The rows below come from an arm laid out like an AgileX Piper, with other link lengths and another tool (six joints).
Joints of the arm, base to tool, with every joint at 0 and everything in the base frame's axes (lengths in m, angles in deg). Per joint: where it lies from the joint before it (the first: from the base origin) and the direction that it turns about. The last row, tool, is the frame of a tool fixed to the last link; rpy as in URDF.
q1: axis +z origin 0 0 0.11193
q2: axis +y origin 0 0 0
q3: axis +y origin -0.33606 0 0.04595
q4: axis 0.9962 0 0.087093 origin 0.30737 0 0.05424
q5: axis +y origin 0 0 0
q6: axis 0.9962 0 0.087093 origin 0.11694 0 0.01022
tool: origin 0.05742 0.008 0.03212 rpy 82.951 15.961 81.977
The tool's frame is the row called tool.
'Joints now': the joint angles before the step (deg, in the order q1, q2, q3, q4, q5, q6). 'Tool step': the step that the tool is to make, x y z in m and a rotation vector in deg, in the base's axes. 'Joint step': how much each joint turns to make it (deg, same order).
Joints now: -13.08, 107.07, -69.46, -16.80, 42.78, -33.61
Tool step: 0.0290, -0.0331, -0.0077, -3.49, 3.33, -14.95
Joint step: 0.12, 8.01, -11.24, -6.79, 10.60, 16.36
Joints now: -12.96, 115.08, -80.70, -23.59, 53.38, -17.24
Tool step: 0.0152, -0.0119, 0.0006, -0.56, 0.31, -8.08
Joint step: -0.01, 3.76, -6.35, -0.54, 5.53, 6.81
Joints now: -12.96, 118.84, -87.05, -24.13, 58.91, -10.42
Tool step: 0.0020, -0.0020, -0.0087, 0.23, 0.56, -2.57
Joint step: 0.00, 1.55, -1.03, 0.06, 0.98, 2.34
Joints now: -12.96, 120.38, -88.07, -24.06, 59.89, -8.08
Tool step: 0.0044, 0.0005, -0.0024, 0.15, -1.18, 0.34
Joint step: 0.00, 0.29, 0.06, 0.12, -1.54, 0.18
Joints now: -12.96, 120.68, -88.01, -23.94, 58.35, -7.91
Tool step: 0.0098, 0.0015, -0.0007, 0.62, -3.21, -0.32
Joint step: 0.00, 0.25, -0.02, 0.68, -3.08, 1.18
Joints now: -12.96, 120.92, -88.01, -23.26, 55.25, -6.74
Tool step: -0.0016, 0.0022, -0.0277, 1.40, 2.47, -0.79
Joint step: 0.00, 2.85, -0.01, 0.88, 0.01, 0.39
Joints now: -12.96, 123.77, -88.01, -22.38, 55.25, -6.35
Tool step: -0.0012, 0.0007, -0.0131, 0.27, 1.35, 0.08
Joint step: 0.05, 1.38, -0.01, -0.04, 0.00, 0.00
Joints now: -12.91, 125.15, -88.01, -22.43, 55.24, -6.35
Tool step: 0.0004, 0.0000, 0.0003, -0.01, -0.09, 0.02
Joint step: 0.01, 0.00, -0.05, 0.00, -0.05, 0.00
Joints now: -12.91, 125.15, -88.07, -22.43, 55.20, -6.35
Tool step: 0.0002, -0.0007, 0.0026, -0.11, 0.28, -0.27
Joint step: 0.00, -0.01, -0.53, 0.00, 0.85, 0.00
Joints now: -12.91, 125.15, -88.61, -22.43, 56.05, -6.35
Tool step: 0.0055, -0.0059, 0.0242, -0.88, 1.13, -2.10
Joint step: 0.01, 0.04, -4.88, 0.05, 6.22, 0.01
